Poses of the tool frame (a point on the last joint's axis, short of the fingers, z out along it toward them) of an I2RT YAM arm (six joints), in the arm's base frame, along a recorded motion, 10 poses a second.
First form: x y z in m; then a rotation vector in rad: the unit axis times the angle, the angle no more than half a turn.
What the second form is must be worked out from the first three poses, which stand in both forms.
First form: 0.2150 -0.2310 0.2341 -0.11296 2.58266 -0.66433
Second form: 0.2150 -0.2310 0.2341 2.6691 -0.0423 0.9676 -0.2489
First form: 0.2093 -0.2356 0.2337 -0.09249 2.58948 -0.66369
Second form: 0.2093 -0.2356 0.2337 2.6748 -0.0346 0.9681 -0.2481
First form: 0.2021 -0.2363 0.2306 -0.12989 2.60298 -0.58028
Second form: 0.2021 -0.2363 0.2306 2.6700 -0.0486 0.9749 -0.2173
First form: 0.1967 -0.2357 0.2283 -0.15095 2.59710 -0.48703
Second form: 0.1967 -0.2357 0.2283 2.6467 -0.0570 0.9813 -0.1840
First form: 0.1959 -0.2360 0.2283 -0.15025 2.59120 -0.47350
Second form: 0.1959 -0.2360 0.2283 2.6384 -0.0569 0.9821 -0.1795
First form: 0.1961 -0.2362 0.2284 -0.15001 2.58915 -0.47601
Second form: 0.1961 -0.2362 0.2284 2.6368 -0.0569 0.9819 -0.1805
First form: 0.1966 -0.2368 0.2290 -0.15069 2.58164 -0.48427
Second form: 0.1966 -0.2368 0.2290 2.6310 -0.0573 0.9812 -0.1841
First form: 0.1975 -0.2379 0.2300 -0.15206 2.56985 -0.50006
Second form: 0.1975 -0.2379 0.2300 2.6225 -0.0580 0.9799 -0.1907
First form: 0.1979 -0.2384 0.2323 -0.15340 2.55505 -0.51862
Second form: 0.1979 -0.2384 0.2323 2.6117 -0.0587 0.9783 -0.1986
